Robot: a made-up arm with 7 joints.
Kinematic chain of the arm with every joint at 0, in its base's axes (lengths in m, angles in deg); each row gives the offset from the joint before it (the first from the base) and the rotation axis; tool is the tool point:
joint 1: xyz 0 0 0 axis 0 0.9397 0.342
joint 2: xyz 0 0 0 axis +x
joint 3: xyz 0 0 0 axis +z
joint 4: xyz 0.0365 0 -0.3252 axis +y
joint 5: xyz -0.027 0 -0.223 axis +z
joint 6: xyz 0 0 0 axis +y
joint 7: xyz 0 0 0 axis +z
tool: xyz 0 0 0
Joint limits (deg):
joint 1: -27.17..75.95
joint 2: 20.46..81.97
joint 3: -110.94..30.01
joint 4: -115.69..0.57
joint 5: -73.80..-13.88
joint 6: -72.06..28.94
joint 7: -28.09..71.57
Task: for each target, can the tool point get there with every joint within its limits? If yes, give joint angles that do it. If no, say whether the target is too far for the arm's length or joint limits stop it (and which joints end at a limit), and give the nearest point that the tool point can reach.
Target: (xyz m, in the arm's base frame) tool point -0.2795 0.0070 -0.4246
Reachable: yes | joints 32.97 29.25 -94.25 -59.97 -58.08 16.59 -8.68
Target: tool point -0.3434 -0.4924 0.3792
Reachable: no: too far | nearest point -0.2865 -0.2288 -0.0598 | short by 0.515 m
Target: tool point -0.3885 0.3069 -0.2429
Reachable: yes | joints 49.07 50.20 -91.99 -18.08 -57.53 -28.58 21.34
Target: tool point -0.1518 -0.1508 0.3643
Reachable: no: joint limits stop it (at a limit: joint 1, joint 3, joint 4) | nearest point -0.3380 -0.1041 -0.0302 | short by 0.439 m
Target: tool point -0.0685 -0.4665 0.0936
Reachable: no: joint limits stop it (at a limit: joint 1, joint 2, joint 3, joint 4) | nearest point -0.2687 -0.2251 -0.0558 | short by 0.347 m
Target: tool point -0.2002 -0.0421 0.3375
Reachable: no: joint limits stop it (at a limit: joint 1, joint 2, joint 3, joint 4) | nearest point -0.3362 0.1044 0.0461 | short by 0.353 m
